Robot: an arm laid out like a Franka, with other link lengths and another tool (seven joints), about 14 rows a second.
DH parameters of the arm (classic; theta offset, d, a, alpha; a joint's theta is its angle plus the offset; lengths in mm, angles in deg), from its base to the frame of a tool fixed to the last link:
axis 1: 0 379.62 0 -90
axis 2: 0 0 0 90
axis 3: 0 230.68 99 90
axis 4: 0 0 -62.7 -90
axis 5: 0 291.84 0 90
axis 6: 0 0 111.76 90
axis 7: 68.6 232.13 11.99 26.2
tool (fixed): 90 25.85 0 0
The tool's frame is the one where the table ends.
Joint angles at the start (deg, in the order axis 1, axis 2, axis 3, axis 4, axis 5, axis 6, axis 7):
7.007 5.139 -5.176 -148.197 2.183 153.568 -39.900
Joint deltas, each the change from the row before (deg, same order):
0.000 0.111 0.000 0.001 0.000 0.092 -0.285
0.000 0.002 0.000 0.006 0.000 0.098 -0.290
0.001 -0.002 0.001 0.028 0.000 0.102 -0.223
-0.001 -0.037 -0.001 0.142 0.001 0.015 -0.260
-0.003 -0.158 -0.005 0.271 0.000 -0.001 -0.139
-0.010 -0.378 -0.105 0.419 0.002 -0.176 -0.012
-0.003 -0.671 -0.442 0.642 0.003 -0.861 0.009
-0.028 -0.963 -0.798 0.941 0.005 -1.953 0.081
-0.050 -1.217 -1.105 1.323 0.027 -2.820 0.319
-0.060 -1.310 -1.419 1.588 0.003 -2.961 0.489
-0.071 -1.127 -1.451 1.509 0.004 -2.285 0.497
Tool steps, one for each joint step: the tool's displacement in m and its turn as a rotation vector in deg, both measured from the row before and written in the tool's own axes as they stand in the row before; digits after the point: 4 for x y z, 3 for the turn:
0.0003 0.0001 0.0005 -0.133 0.020 -0.251
-0.0004 -0.0004 -0.0001 -0.047 -0.048 -0.300
-0.0005 -0.0006 -0.0002 0.004 -0.063 -0.253
-0.0012 -0.0012 -0.0006 0.035 -0.099 -0.307
-0.0026 -0.0026 -0.0017 0.267 -0.223 -0.284
-0.0036 -0.0043 -0.0036 0.514 -0.331 -0.148
-0.0027 -0.0057 -0.0063 0.530 -0.265 0.228
-0.0008 -0.0061 -0.0090 0.320 -0.060 0.827
-0.0001 -0.0073 -0.0121 0.360 -0.017 1.445
0.0001 -0.0097 -0.0149 0.717 -0.161 1.783
0.0000 -0.0110 -0.0148 1.057 -0.373 1.672

